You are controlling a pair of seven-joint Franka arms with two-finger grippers.
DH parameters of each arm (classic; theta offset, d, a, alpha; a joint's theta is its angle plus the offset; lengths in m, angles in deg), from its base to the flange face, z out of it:
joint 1: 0 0.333 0 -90
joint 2: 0 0 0 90
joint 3: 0 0.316 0.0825 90
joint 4: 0 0 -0.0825 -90
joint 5: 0 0.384 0 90
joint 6: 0 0 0.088 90
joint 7: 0 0.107 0 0
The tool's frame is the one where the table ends.
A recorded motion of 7 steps. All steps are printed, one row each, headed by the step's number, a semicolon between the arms.
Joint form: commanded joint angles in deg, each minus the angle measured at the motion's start. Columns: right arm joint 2, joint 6, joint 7, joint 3, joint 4, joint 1, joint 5; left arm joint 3, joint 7, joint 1, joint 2, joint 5, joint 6, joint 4.
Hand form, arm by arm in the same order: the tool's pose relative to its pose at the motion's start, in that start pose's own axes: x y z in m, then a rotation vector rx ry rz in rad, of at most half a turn. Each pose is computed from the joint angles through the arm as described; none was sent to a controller.
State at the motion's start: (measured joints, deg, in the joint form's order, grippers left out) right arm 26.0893 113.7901 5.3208 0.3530 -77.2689 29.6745 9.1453; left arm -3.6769 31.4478 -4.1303 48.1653 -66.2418 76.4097 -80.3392
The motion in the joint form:
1: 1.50 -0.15 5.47 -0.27 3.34 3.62 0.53; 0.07 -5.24 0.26 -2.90 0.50 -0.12 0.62
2: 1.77 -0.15 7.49 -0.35 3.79 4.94 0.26; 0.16 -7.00 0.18 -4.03 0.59 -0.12 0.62
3: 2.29 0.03 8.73 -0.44 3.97 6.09 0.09; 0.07 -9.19 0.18 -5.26 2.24 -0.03 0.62
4: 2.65 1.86 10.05 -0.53 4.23 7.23 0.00; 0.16 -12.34 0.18 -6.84 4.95 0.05 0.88
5: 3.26 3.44 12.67 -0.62 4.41 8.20 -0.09; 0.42 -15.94 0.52 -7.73 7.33 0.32 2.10
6: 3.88 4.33 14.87 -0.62 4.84 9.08 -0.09; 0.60 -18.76 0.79 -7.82 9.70 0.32 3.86
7: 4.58 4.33 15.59 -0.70 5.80 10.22 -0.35; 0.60 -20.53 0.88 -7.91 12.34 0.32 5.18
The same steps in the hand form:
1: 0.0019 -0.0450 -0.0022 0.0223 0.0166 0.0369; -0.0028 0.0355 -0.0108 0.0322 0.0129 -0.0407
2: -0.0004 -0.0603 -0.0003 0.0221 0.0161 0.0486; -0.0044 0.0480 -0.0127 0.0429 0.0170 -0.0551
3: -0.0027 -0.0728 0.0063 0.0210 0.0106 0.0517; -0.0076 0.0589 -0.0144 0.0771 0.0115 -0.0811
4: -0.0022 -0.0862 0.0076 0.0290 0.0368 0.0565; -0.0124 0.0730 -0.0190 0.1338 0.0076 -0.1210
5: -0.0019 -0.0970 0.0128 0.0353 0.0532 0.0876; -0.0154 0.0855 -0.0306 0.1875 0.0238 -0.1656
6: -0.0023 -0.1079 0.0172 0.0423 0.0613 0.1118; -0.0161 0.0935 -0.0407 0.2367 0.0350 -0.2005
7: -0.0038 -0.1215 0.0200 0.0432 0.0629 0.1035; -0.0171 0.0988 -0.0464 0.2875 0.0375 -0.2233

